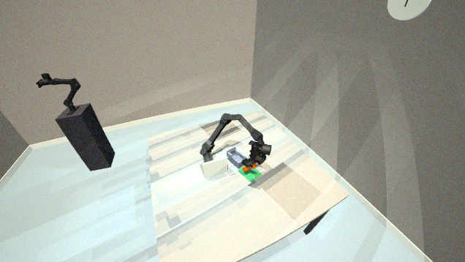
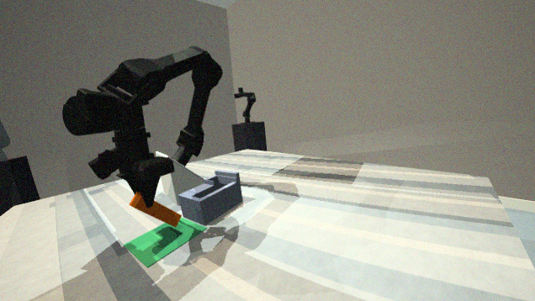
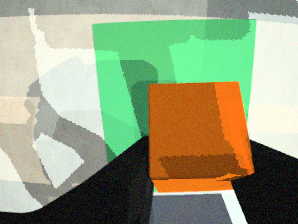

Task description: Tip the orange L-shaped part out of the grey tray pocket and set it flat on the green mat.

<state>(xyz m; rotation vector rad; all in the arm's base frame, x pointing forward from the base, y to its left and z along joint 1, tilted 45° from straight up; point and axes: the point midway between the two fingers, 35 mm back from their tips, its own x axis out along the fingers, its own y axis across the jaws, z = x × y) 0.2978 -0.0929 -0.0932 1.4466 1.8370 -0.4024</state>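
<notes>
Now: gripper tip 10 cm above the green mat, 2 cm to the right of it and 1 cm past it. Round my gripper tip: orange L-shaped part (3 cm below, 2 cm to the left, 2 cm behind).
</notes>
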